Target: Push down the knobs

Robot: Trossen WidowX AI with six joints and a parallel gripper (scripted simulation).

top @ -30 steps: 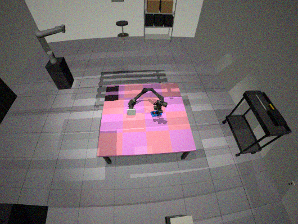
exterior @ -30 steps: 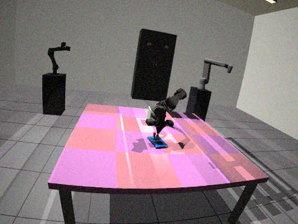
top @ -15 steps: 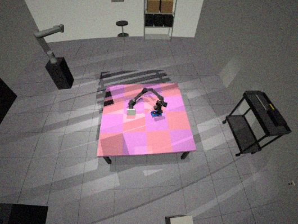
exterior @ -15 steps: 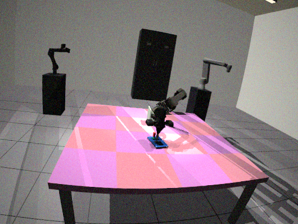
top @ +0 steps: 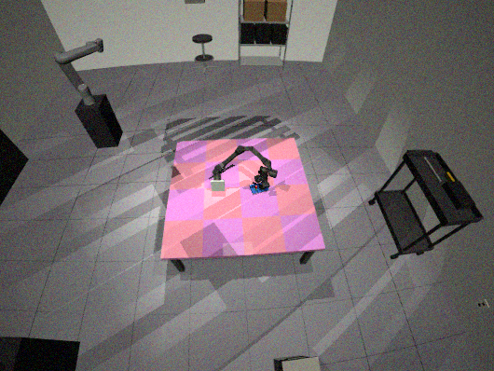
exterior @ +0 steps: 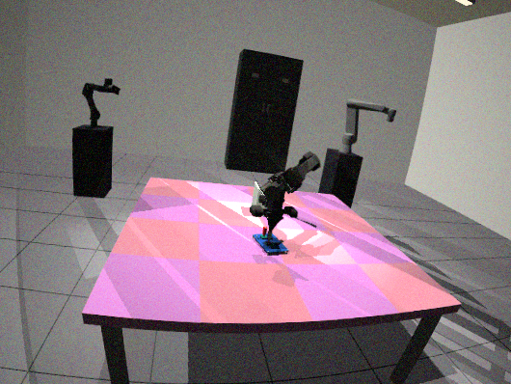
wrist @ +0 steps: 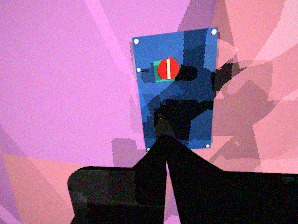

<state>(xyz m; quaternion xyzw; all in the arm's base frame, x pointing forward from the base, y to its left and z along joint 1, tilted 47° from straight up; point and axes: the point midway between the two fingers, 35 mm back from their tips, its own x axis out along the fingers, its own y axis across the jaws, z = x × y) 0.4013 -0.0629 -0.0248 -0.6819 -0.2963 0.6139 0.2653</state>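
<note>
Now: the red knob 6 cm behind my gripper tip and 3 cm below it.
</note>
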